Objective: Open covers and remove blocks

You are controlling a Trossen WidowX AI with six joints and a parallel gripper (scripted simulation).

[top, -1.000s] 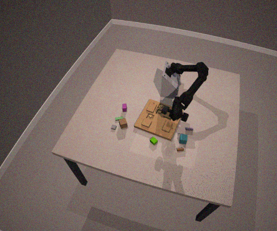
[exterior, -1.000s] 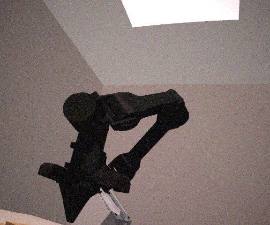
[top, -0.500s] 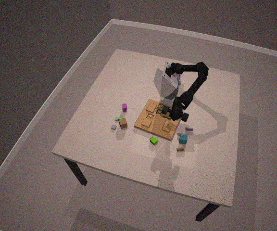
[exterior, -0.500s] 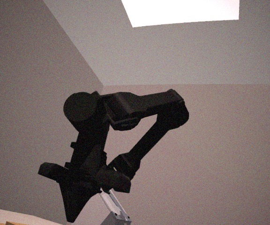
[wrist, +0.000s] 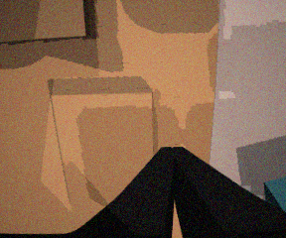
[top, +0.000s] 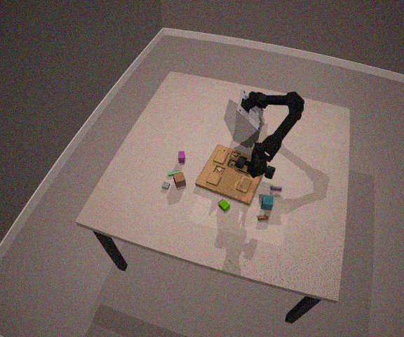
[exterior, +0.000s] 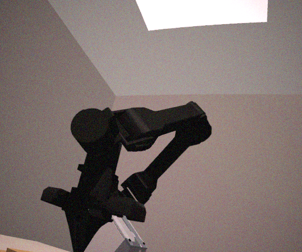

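My gripper tip is 120 mm to the left of the tan puzzle board, 60 mm past it and 50 mm above it. Also, from my gripper tip: bright green cube 160 mm ahead, 120 mm to the right, 60 mm below; teal cube 100 mm ahead, 90 mm to the left, 50 mm below; purple object 130 mm to the left, 60 mm below.
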